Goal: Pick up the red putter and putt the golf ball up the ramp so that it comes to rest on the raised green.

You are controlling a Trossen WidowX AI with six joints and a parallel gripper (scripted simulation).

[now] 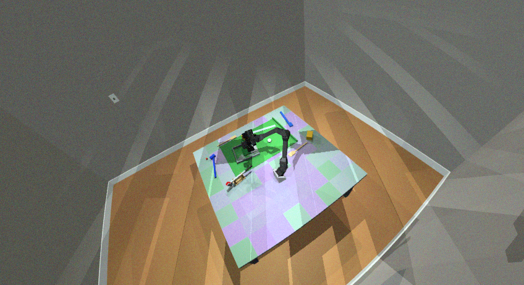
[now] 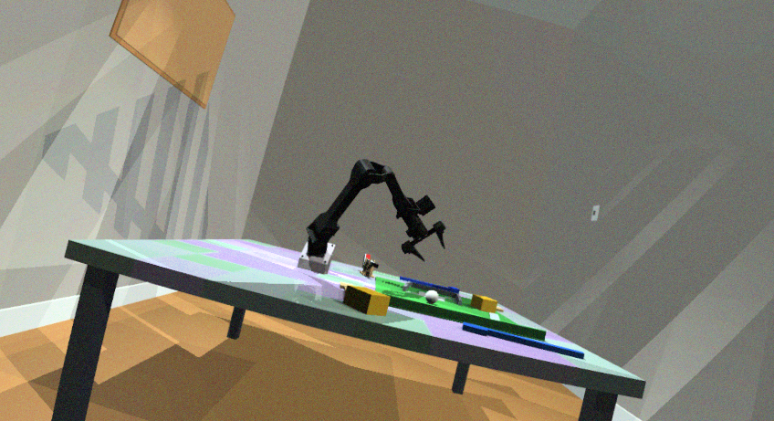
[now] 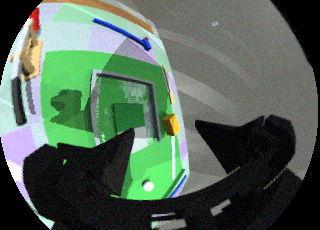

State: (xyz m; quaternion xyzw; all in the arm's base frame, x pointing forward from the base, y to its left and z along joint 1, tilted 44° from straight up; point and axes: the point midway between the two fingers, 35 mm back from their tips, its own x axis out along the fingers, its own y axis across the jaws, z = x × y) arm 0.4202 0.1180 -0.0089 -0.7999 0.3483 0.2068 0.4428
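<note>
Right now the red putter is 24 cm behind my gripper tip, 21 cm to the left of it and 10 cm below it. From my gripper tip the other things lie so: white golf ball (1 cm behind, 25 cm to the right, 13 cm below); green mat (4 cm ahead, 12 cm to the right, 16 cm below).
</note>
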